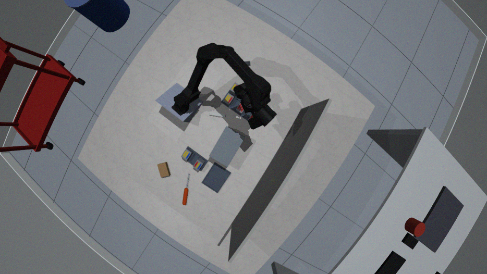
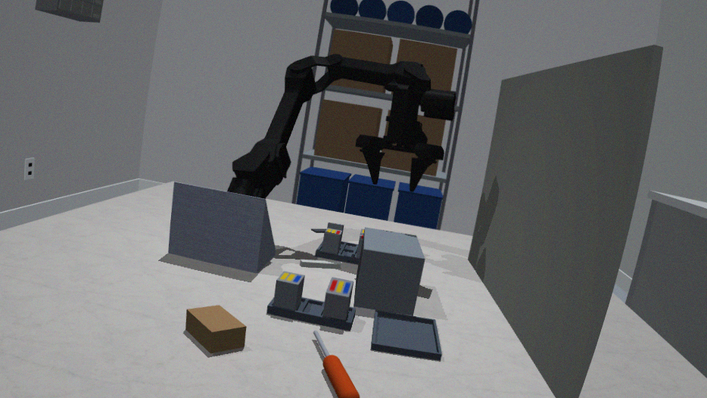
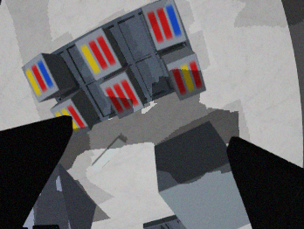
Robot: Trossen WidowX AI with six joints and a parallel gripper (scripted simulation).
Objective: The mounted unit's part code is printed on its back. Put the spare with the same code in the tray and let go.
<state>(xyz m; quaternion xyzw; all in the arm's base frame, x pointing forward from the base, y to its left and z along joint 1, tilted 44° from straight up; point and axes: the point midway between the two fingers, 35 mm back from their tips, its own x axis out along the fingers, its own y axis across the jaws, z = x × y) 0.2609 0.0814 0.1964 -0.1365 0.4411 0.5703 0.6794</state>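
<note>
Right now my gripper tip is 12 cm past the grey spare block, 5 cm to the right of it and 12 cm above it. From my gripper tip the other things lie so: tall grey panel 26 cm ahead, 16 cm to the right, 6 cm above; then rack 6 cm behind, 35 cm to the right, 16 cm below; then mounted unit 3 cm ahead, 18 cm to the right, 12 cm below.
</note>
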